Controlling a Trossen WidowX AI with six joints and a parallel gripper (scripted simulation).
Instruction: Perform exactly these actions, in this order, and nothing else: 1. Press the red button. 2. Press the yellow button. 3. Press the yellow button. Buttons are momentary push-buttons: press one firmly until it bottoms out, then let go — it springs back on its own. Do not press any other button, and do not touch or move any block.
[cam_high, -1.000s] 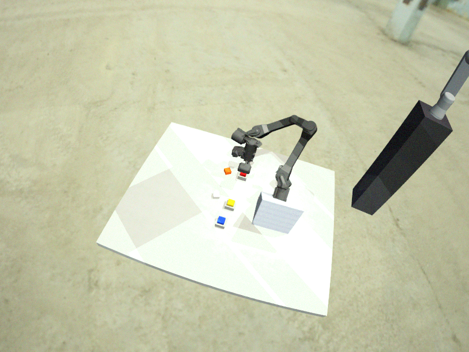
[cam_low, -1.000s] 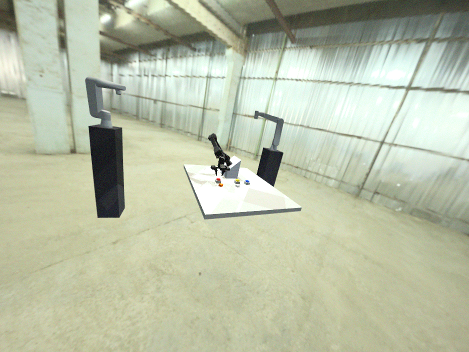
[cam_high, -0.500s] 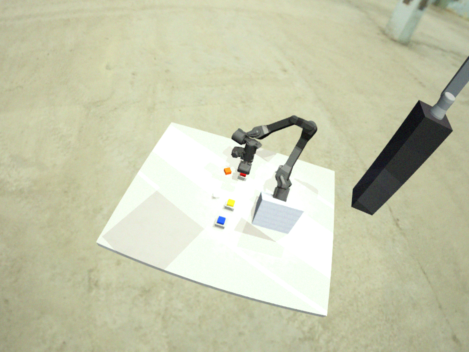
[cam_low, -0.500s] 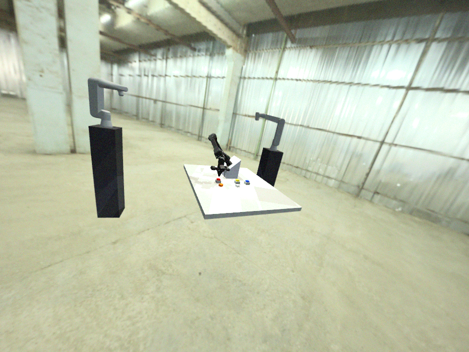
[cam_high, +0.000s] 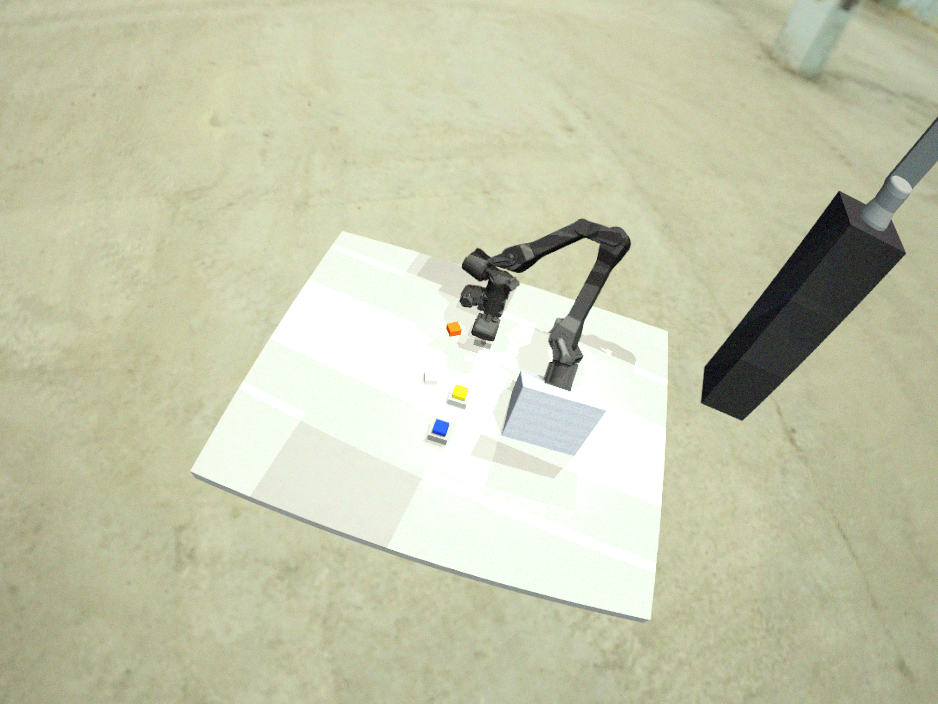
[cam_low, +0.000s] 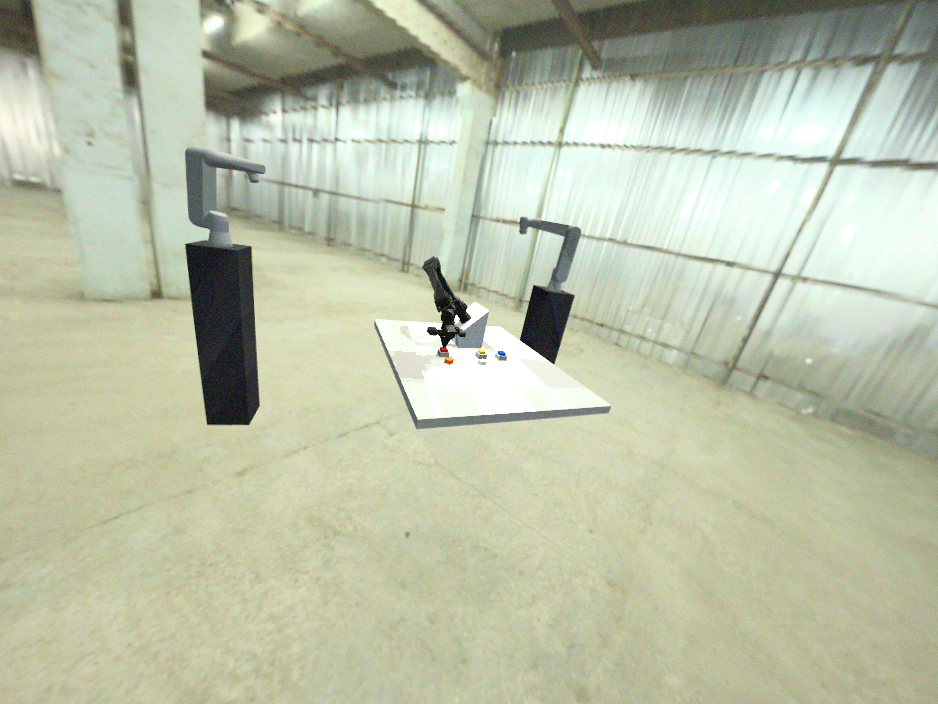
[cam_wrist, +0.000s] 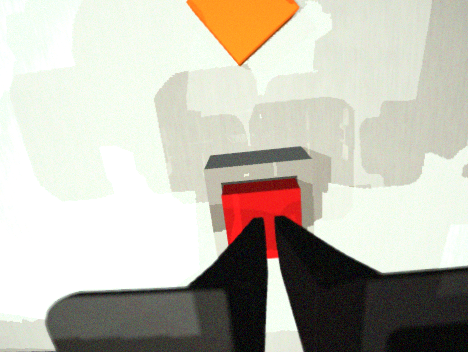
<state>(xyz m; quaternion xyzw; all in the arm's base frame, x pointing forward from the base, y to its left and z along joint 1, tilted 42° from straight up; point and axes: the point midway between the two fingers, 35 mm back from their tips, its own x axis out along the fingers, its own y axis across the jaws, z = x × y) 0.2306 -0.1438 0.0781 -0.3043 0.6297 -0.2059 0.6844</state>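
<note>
Now: the yellow button 1 cm behind my gripper tip, 21 cm to the left of it and 1 cm below it. Round my gripper tip: orange block (9 cm ahead, 1 cm to the left, 3 cm below); blue button (1 cm behind, 33 cm to the left, 1 cm below); white block (8 cm ahead, 19 cm to the left, 3 cm below).
</note>
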